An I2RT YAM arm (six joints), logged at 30 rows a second.
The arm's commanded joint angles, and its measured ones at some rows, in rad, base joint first. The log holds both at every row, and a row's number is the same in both.
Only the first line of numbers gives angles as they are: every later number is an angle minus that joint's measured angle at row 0.
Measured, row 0:
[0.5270, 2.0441, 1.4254, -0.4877, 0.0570, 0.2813]
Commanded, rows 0 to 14:
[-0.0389, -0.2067, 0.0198, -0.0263, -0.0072, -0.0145]
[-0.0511, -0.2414, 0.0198, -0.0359, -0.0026, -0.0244]
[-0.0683, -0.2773, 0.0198, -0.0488, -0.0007, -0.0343]
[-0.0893, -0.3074, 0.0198, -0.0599, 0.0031, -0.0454]
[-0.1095, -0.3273, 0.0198, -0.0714, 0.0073, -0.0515]
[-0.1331, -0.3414, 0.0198, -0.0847, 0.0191, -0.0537]
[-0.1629, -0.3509, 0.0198, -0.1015, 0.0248, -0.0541]
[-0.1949, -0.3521, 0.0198, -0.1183, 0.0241, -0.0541]
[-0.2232, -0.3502, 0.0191, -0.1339, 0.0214, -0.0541]
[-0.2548, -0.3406, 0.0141, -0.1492, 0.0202, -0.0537]
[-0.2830, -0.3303, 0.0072, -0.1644, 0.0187, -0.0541]
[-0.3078, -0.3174, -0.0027, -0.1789, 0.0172, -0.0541]
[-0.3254, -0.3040, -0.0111, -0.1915, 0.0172, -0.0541]
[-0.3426, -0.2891, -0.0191, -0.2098, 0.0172, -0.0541]
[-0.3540, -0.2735, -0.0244, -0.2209, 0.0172, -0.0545]
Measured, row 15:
[-0.3132, -0.3391, 0.0160, -0.1873, 0.0107, -0.0400]
